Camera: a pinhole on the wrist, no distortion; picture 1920 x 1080 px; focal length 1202.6 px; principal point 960.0 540.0 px. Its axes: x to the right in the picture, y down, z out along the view. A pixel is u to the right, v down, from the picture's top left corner.
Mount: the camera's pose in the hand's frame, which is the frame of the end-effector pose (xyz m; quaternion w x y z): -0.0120 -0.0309 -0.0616 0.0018 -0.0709 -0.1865 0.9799
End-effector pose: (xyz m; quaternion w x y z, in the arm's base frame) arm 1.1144 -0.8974 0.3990 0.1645 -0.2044 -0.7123 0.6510
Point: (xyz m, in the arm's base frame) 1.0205 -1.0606 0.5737
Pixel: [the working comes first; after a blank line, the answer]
In the camera's frame: -0.0418 0.0654 0.2716

775.0 829.8
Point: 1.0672 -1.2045 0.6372
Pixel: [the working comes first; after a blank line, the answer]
In the camera's frame: 0.0570 0.0930 0.3997

1131.4 819.8
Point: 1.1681 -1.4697 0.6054
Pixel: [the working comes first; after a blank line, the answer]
In the camera's frame: 0.2504 0.0022 0.5890

1471.3 544.5
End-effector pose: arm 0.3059 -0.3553 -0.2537 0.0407 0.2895 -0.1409 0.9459
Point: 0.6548 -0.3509 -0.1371
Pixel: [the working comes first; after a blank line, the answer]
In the camera's frame: 0.1613 -0.0761 0.3632

1494.0 287.9
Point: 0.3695 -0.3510 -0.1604
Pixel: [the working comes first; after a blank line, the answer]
In the camera's frame: -0.0348 -0.0558 0.1556

691.3 108.9
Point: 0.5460 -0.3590 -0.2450
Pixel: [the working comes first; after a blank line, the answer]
In the camera's frame: 0.1528 -0.0714 0.2101

1834.5 131.4
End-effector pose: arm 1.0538 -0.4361 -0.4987 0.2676 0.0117 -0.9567 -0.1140
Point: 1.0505 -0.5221 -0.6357
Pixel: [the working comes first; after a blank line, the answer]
In the camera's frame: 0.0228 0.0187 0.1835

1109.6 662.4
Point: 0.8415 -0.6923 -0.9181
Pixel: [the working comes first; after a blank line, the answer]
In the camera's frame: -0.0755 0.1285 0.5450

793.4 823.6
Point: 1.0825 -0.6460 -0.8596
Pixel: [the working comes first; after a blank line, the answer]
In the camera's frame: 0.1277 0.1211 0.3956

1348.2 908.1
